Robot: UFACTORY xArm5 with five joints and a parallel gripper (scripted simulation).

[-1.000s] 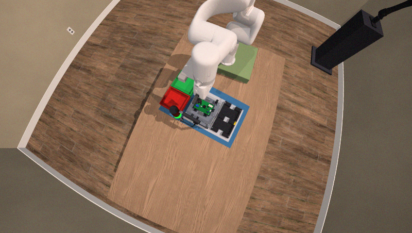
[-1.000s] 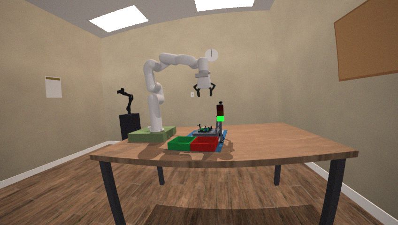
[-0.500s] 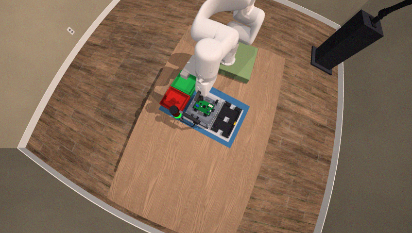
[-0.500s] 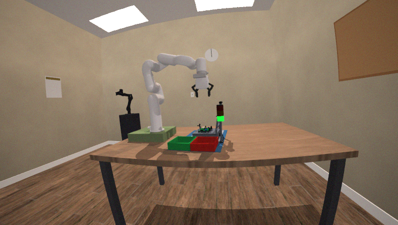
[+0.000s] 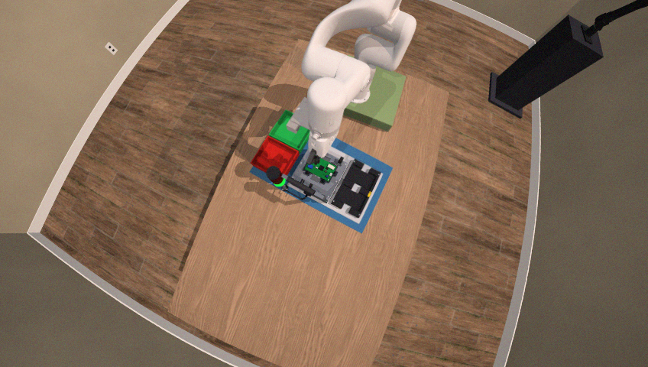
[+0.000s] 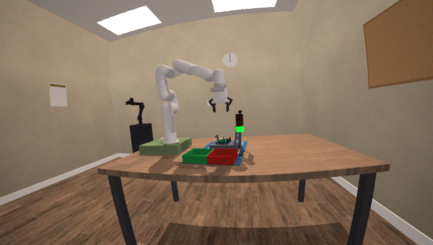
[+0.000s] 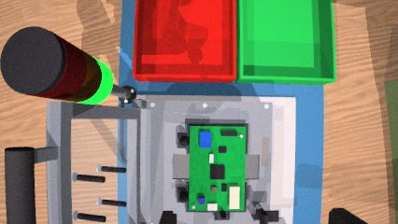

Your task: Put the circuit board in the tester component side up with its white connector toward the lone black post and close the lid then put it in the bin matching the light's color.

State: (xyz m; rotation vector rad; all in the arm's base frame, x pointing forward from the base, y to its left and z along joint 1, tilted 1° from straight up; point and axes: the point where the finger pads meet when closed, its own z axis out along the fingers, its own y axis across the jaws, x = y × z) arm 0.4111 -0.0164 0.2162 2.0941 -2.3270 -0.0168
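My hand is 21 cm above the green circuit board. Also, from my hand: clear lid: 12 cm ahead, 1 cm to the right, 10 cm below; red bin: 3 cm ahead, 20 cm to the right, 27 cm below; green bin: 12 cm behind, 19 cm to the right, 27 cm below.
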